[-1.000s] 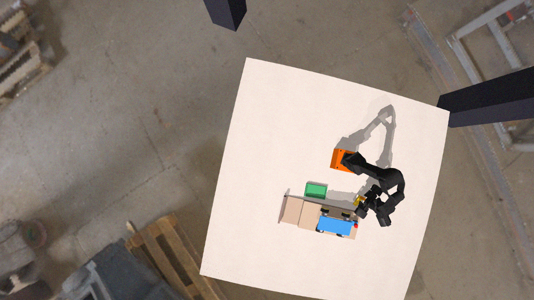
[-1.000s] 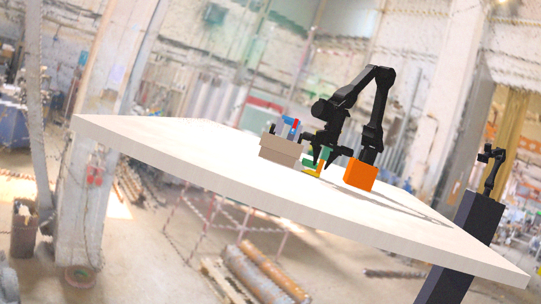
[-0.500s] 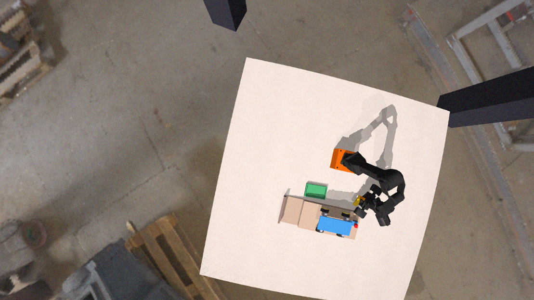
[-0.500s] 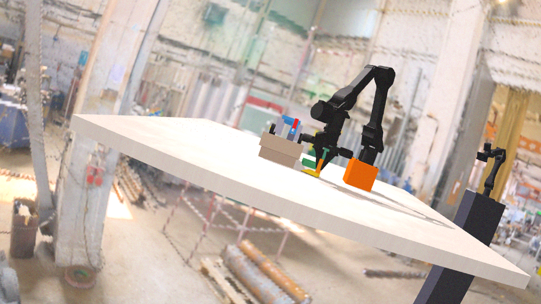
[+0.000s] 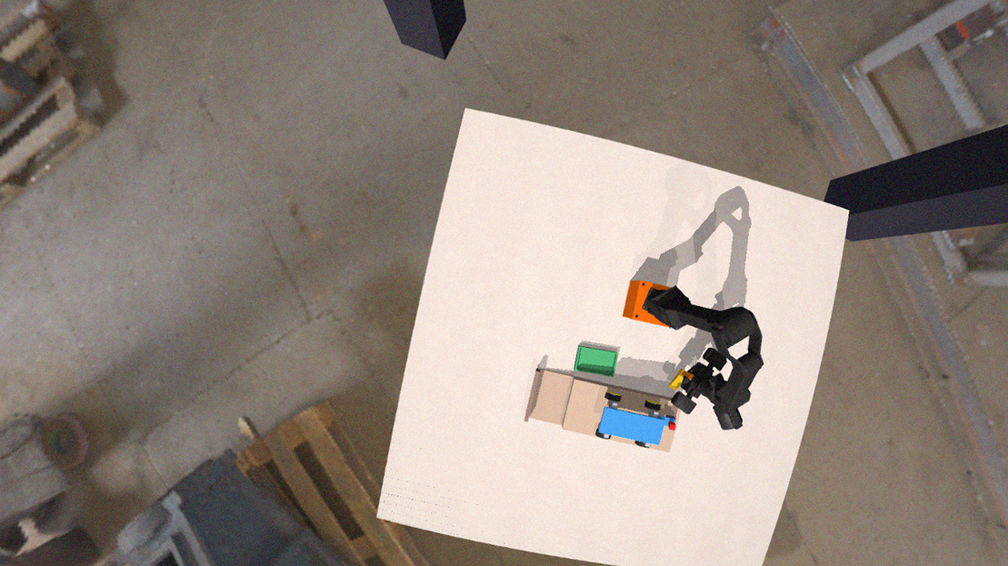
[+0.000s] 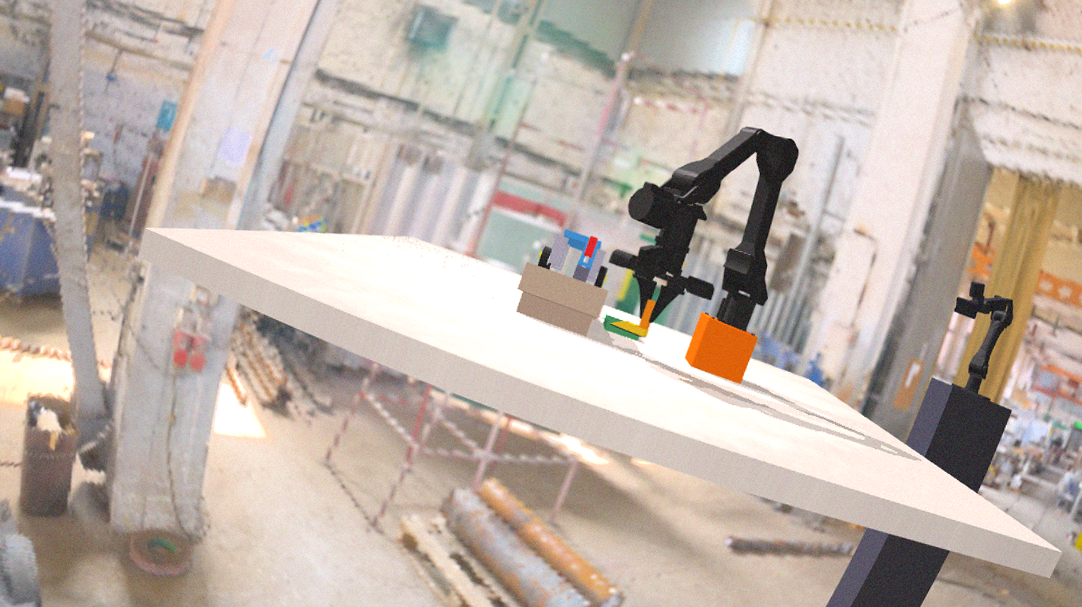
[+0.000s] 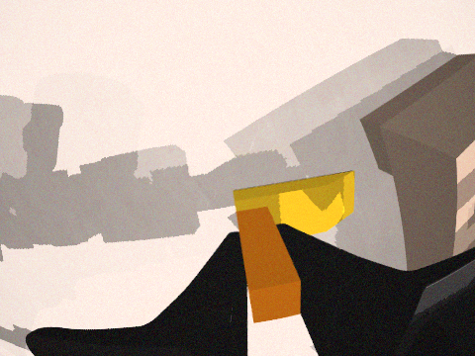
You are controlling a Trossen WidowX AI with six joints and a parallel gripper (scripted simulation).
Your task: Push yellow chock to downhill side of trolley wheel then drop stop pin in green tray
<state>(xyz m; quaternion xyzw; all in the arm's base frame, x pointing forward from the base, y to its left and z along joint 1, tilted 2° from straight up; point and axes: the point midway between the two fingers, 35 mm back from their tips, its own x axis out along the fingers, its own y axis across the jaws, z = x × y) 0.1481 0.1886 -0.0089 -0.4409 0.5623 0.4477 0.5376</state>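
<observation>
My gripper tip is 140 mm short of the red-headed stop pin, 10 mm to the left of it and 70 mm below it. From my gripper tip the other things lie so: yellow chock: 20 mm ahead, 10 mm below; then ramp block: 180 mm ahead, 130 mm to the right, 20 mm below; then blue trolley: 180 mm ahead, 120 mm to the right, 50 mm above.
</observation>
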